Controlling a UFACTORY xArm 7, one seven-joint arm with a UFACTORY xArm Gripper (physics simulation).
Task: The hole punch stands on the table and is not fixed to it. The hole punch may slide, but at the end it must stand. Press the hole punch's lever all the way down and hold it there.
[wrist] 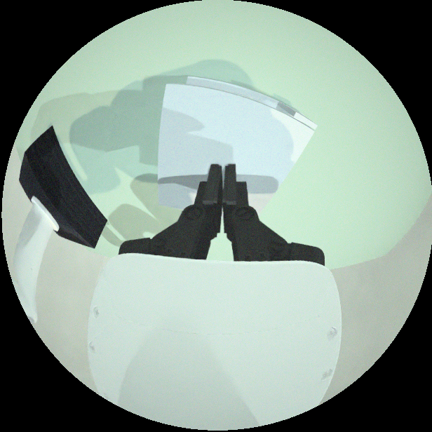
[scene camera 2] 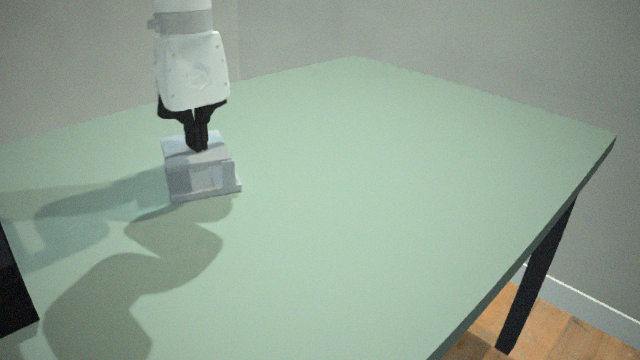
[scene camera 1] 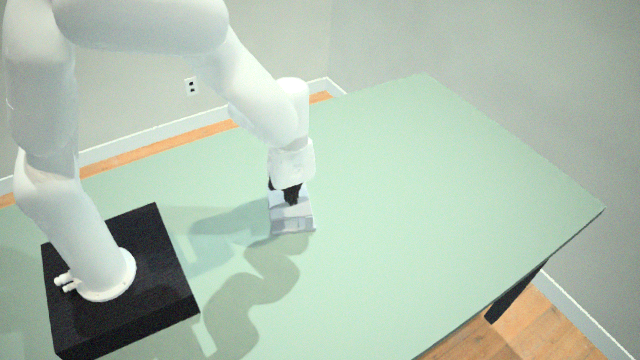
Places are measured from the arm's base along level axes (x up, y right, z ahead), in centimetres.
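Pixels of known places: gripper, fingertip midpoint: (scene camera 2: 198,148) (scene camera 1: 291,201); arm's base at its link origin: (scene camera 1: 106,274).
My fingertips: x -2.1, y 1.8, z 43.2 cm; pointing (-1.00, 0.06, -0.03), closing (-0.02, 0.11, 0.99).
Ahead of a thing's pixels: the offset from my fingertips to its top centre. Level surfaces: height alone.
The pale grey hole punch @(dy -0.8, dx +0.1, dz +0.3 cm) (scene camera 1: 292,223) (scene camera 2: 202,176) stands upright on the green table @(dx -5.7 cm) (scene camera 1: 425,200) (scene camera 2: 375,200) (wrist: 340,215). Its broad lever @(dy -1.0, dx +0.1, dz -0.1 cm) (scene camera 1: 300,207) (scene camera 2: 216,152) (wrist: 200,135) lies low and about level, close against the body, with no open gap showing under it in the scene camera 2 view. My gripper (scene camera 1: 292,204) (scene camera 2: 198,150) (wrist: 224,180) is shut with nothing between its fingers. It points down, and its fingertips touch the top of the lever near the middle. The far end of the lever is partly hidden behind the fingers.
The black base block (scene camera 1: 150,240) (scene camera 2: 12,295) (wrist: 65,195) with the arm's foot stands to the left of the hole punch. The table's right edge (scene camera 1: 545,257) (scene camera 2: 545,240) is well away from it. The arm's shadow falls across the table beside the punch.
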